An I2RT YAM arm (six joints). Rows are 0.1 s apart.
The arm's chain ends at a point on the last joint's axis. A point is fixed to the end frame.
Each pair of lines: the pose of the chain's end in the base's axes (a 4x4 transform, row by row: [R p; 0 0 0 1], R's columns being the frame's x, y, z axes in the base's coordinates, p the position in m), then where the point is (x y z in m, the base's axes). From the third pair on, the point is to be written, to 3 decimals.
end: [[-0.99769, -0.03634, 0.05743, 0.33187], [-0.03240, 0.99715, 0.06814, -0.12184], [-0.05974, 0.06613, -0.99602, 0.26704], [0, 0, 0, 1]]
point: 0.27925 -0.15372 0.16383
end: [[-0.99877, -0.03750, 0.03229, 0.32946], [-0.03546, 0.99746, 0.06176, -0.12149], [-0.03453, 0.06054, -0.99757, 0.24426], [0, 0, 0, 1]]
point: 0.27436 -0.15419 0.14261
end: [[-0.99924, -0.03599, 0.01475, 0.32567], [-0.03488, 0.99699, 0.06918, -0.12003], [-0.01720, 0.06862, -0.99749, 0.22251], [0, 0, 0, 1]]
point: 0.269 -0.152 0.122
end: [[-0.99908, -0.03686, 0.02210, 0.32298], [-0.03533, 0.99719, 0.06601, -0.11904], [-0.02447, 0.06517, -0.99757, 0.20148], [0, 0, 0, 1]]
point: 0.267 -0.151 0.100
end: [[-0.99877, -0.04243, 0.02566, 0.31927], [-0.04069, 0.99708, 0.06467, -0.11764], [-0.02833, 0.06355, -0.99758, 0.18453], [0, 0, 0, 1]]
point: 0.264 -0.150 0.083
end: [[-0.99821, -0.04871, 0.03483, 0.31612], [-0.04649, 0.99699, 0.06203, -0.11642], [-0.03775, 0.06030, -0.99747, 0.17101], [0, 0, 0, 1]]
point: 0.262 -0.150 0.069
